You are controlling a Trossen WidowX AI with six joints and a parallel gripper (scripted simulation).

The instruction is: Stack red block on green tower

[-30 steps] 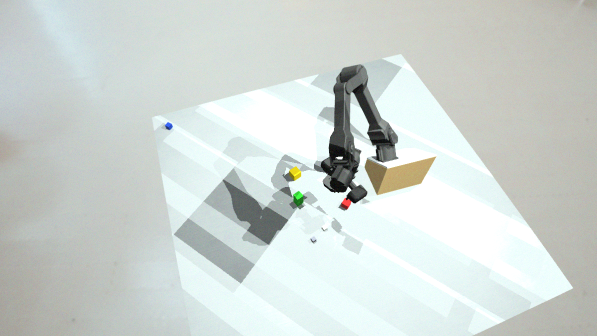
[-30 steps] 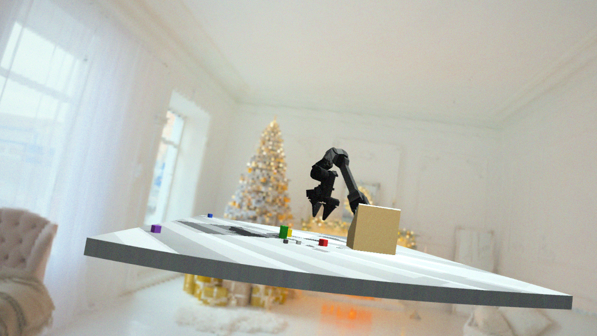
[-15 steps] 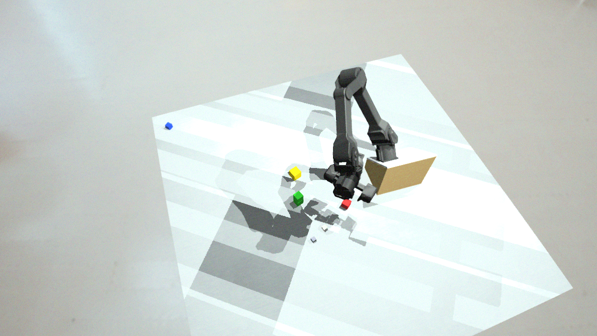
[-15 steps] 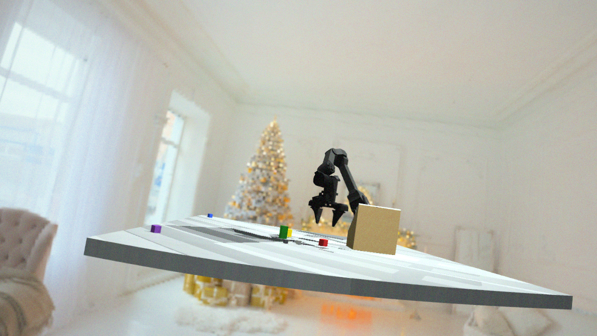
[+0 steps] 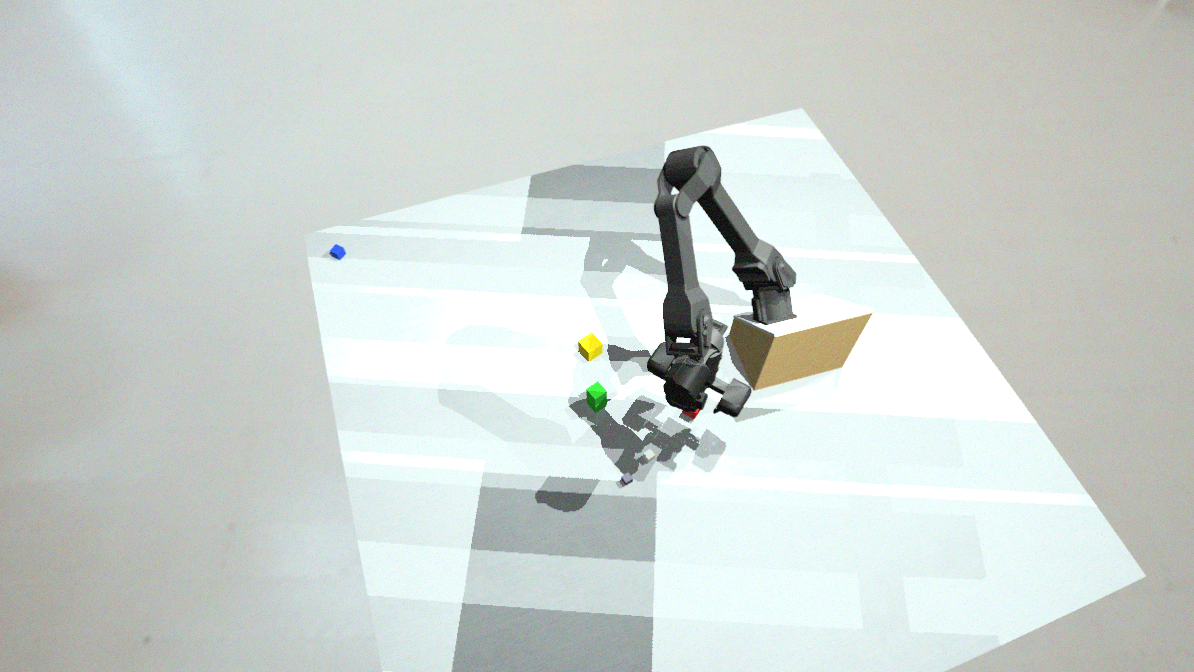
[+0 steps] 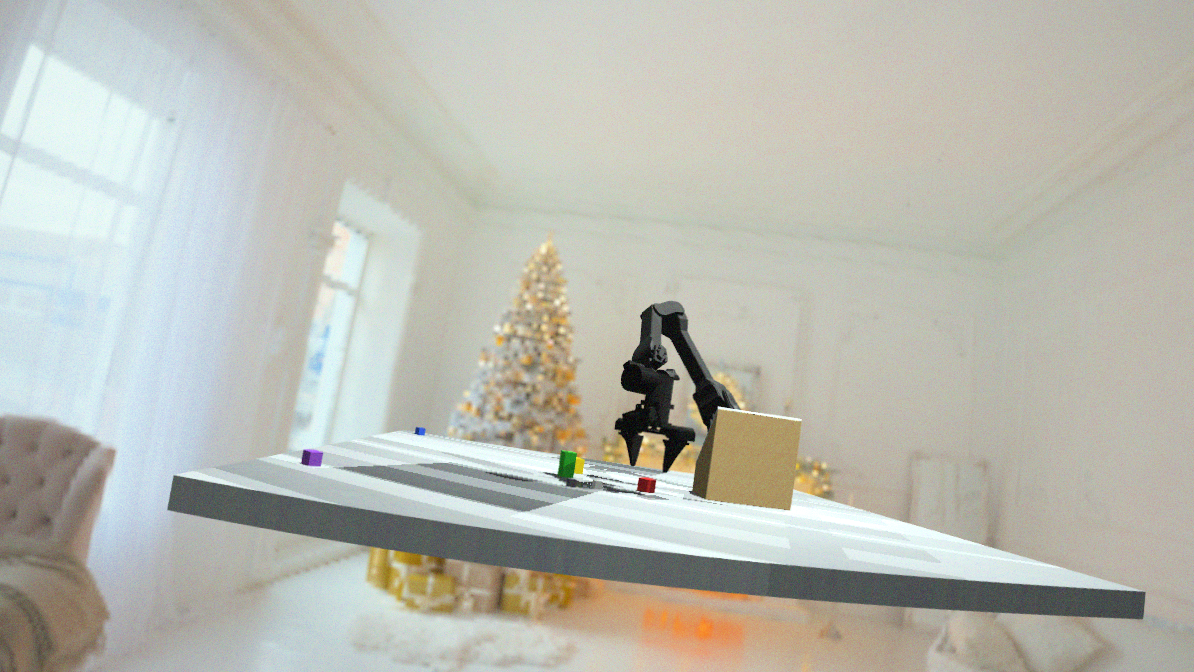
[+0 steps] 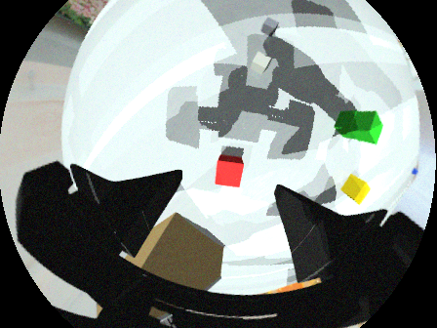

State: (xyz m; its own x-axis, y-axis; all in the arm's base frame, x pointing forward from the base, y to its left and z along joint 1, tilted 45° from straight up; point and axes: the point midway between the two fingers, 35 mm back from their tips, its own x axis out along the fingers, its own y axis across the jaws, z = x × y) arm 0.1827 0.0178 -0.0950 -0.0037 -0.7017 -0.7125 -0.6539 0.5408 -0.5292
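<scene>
The red block is 3 cm below my gripper tip. The rest, counted from my gripper tip: blue block 63 cm ahead, 59 cm to the right, 4 cm below; then yellow block 15 cm ahead, 19 cm to the right, 3 cm below; then purple block 57 cm ahead, 37 cm to the left, 4 cm below.
</scene>
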